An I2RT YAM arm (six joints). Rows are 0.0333 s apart.
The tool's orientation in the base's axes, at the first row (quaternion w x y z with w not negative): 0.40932, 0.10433, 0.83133, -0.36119
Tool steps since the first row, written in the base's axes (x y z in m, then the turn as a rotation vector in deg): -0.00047, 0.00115, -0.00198, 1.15, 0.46, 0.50; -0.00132, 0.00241, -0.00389, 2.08, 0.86, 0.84; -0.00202, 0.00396, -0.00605, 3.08, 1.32, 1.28; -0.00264, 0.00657, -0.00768, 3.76, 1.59, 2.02; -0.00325, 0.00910, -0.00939, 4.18, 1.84, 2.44; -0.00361, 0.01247, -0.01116, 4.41, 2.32, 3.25; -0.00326, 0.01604, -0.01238, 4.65, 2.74, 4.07; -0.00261, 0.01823, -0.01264, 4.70, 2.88, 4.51; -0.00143, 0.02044, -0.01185, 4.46, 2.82, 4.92; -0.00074, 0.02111, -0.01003, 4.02, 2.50, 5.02; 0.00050, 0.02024, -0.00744, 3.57, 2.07, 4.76
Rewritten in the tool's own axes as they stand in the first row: 0.00166, 0.00162, -0.00027, -1.17, 0.61, 0.18; 0.00349, 0.00311, -0.00088, -2.08, 1.16, 0.33; 0.00539, 0.00501, -0.00149, -3.11, 1.73, 0.44; 0.00670, 0.00743, -0.00300, -4.14, 1.86, 0.37; 0.00808, 0.00984, -0.00442, -4.76, 2.02, 0.28; 0.00923, 0.01300, -0.00623, -5.58, 2.06, -0.24; 0.00949, 0.01635, -0.00797, -6.40, 2.05, -0.71; 0.00901, 0.01836, -0.00898, -6.78, 1.95, -0.95; 0.00738, 0.02010, -0.01010, -6.93, 1.58, -1.22; 0.00548, 0.01996, -0.01088, -6.69, 1.09, -1.31; 0.00283, 0.01859, -0.01058, -6.15, 0.71, -1.18
